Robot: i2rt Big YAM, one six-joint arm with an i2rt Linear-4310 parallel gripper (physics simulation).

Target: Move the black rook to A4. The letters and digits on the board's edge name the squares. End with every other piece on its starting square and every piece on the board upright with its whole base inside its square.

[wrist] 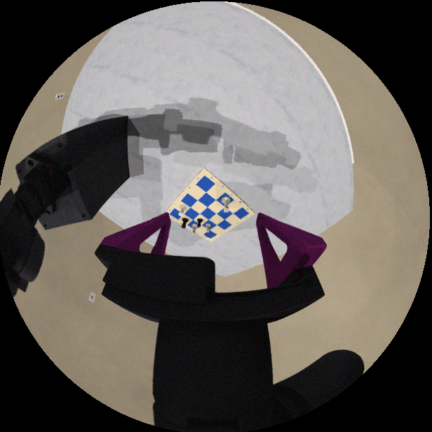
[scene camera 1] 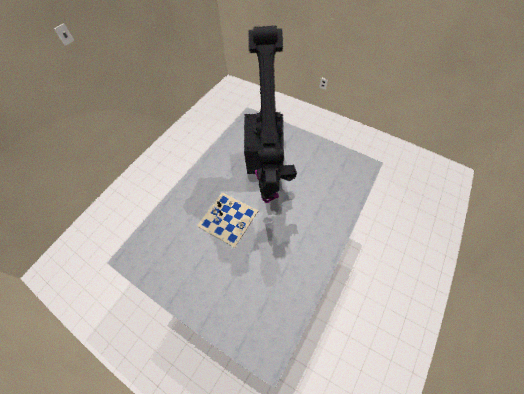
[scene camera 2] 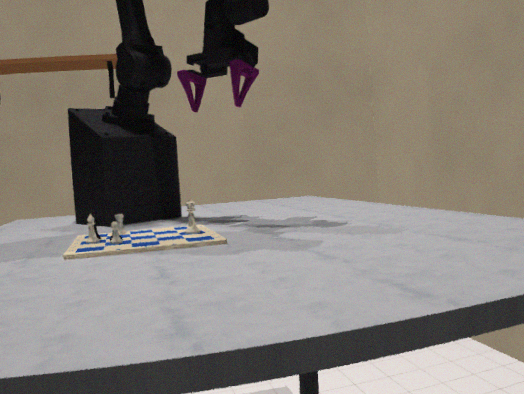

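Seen in the pictures: gripper, between the fingertips: (scene camera 1: 264, 192) (scene camera 2: 215, 109); arm's base, origin of its link: (scene camera 2: 128, 121).
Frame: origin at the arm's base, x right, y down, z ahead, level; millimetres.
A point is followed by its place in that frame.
The blue-and-cream chessboard (scene camera 1: 216, 235) {x -54, y 229, z 513 mm} (scene camera 2: 165, 247) {x -77, y 231, z 516 mm} (wrist: 204, 171) lies on the table. Two black pieces stand near one side: one black piece (scene camera 1: 219, 204) {x 37, y 216, z 380 mm} (wrist: 184, 222) nearer the edge, another black piece (scene camera 1: 220, 213) {x -1, y 213, z 416 mm} (wrist: 200, 221) further in. Which one is the rook is too small to tell. In scene camera 2 a dark sliver shows behind a pale piece (scene camera 2: 91, 231) {x 34, y 211, z 426 mm}. The edge letters and digits are unreadable, so A4 cannot be told. My gripper (scene camera 1: 264, 187) {x -180, y 22, z 290 mm} (scene camera 2: 217, 107) {x -180, y 22, z 290 mm} (wrist: 213, 217) is open and empty, high above the table and off to the board's side.
Pale pieces share the board: a tall one (scene camera 2: 191, 218) {x -118, y 205, z 408 mm} (wrist: 226, 201) stands apart, a short one (scene camera 2: 116, 233) {x -6, y 214, z 453 mm} and another (scene camera 2: 119, 221) {x 0, y 206, z 344 mm} stand nearer the black pieces. The arm's black base box (scene camera 2: 135, 175) {x -15, y 131, z 100 mm} (wrist: 102, 175) stands on the table (scene camera 1: 165, 260) {x 63, y 234, z 747 mm} behind the board.
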